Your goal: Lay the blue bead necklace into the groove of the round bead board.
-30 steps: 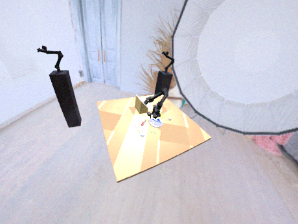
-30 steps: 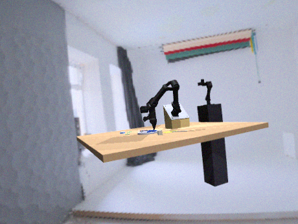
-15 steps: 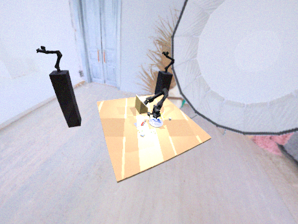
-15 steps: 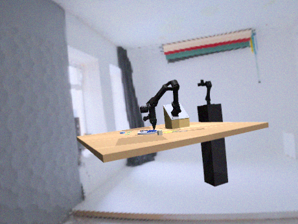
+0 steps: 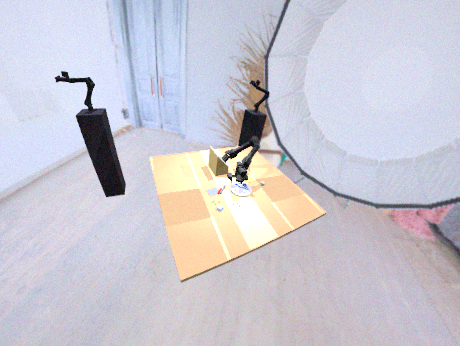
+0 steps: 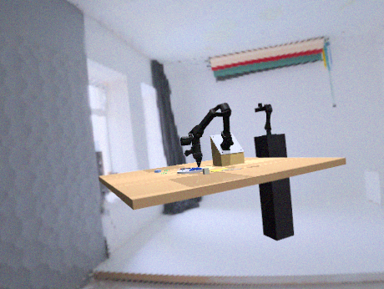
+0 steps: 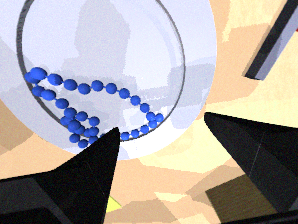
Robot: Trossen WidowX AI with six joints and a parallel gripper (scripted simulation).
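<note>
The round bead board is 6 cm ahead of my gripper tip, 2 cm to the left of it and 1 cm below it. The rest, counted from my gripper tip: yellow flat piece 18 cm to the left, 7 cm behind, 2 cm below; red-and-grey object 16 cm to the right, 3 cm ahead, 2 cm below; white cylinder 26 cm to the left, 6 cm ahead.
</note>
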